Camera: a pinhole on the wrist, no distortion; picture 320 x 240 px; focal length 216.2 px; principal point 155.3 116.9 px. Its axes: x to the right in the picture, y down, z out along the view. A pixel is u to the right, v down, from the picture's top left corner.
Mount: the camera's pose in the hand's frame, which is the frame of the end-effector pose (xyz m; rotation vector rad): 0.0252 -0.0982 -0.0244 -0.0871 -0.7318 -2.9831
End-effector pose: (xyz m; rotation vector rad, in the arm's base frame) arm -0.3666 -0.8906 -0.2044 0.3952 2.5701 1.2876
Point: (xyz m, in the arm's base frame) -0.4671 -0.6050 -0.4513
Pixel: 48.8 200.6
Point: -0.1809 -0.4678 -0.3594
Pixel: 179.7 120.5
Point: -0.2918 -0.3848 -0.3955
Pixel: 129.6 130.7
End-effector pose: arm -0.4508 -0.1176 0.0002 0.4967 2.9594 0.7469
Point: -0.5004 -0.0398 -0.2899
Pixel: 142.8 220.6
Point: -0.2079 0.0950 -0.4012
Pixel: 250.8 149.2
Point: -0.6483 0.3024 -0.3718
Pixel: 57.4 144.1
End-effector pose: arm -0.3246 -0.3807 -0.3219 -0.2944 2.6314 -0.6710
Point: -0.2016 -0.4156 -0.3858
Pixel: 299.1 90.9
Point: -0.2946 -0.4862 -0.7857
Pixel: 107.6 121.7
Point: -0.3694 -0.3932 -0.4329
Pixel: 78.5 7.3
